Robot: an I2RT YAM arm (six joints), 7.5 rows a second.
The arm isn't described. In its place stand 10 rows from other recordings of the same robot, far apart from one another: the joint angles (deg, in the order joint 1, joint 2, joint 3, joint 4, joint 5, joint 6), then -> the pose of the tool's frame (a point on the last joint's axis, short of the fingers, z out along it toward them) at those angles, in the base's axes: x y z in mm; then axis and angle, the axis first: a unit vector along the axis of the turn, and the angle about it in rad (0 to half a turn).
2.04 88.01 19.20 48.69 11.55 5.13 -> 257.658 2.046 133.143 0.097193 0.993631 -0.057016 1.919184
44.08 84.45 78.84 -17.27 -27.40 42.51 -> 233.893 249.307 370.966 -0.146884 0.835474 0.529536 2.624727
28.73 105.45 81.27 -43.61 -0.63 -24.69 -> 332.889 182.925 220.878 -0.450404 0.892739 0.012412 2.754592
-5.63 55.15 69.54 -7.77 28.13 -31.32 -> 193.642 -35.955 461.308 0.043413 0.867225 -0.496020 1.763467
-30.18 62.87 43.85 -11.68 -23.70 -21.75 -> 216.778 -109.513 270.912 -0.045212 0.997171 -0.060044 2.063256
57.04 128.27 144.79 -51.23 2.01 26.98 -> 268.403 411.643 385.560 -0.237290 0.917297 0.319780 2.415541
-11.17 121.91 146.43 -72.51 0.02 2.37 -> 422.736 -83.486 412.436 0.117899 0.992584 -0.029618 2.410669
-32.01 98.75 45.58 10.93 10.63 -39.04 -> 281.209 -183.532 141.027 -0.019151 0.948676 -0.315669 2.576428
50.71 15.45 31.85 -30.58 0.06 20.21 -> 56.951 69.547 283.714 -0.239383 0.879460 0.411394 2.092779
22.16 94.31 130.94 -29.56 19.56 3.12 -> 289.172 104.904 584.319 0.026412 0.996624 0.077742 1.459966
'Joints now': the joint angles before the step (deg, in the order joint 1, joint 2, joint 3, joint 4, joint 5, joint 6). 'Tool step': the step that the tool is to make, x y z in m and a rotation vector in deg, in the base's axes. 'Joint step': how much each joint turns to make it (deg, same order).
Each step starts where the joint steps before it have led.
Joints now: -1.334, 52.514, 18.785, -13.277, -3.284, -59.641
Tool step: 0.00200, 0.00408, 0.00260, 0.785, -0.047, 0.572
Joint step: 1.358, 0.366, 0.714, -0.247, -0.038, 1.112
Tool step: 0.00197, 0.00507, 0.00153, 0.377, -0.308, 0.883
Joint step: 1.719, 0.451, 0.407, 0.406, 0.302, 0.865
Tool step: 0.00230, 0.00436, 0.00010, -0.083, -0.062, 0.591
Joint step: 1.523, 0.879, 0.301, 0.665, 0.704, 0.618
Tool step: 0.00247, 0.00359, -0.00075, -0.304, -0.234, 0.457
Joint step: 1.246, 1.017, 0.109, 1.133, 0.776, 0.351
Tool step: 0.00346, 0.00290, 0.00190, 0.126, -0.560, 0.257
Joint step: 0.889, 0.884, 0.600, 0.865, 0.384, 0.508
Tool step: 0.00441, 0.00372, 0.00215, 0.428, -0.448, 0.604
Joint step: 0.998, 1.233, 0.832, 0.901, 0.007, 0.547
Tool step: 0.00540, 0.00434, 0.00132, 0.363, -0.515, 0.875
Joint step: 1.079, 1.682, 0.816, 1.428, -0.066, 0.355
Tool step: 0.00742, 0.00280, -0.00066, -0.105, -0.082, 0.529
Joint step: 0.526, 2.648, 0.967, 1.746, 0.078, -0.084
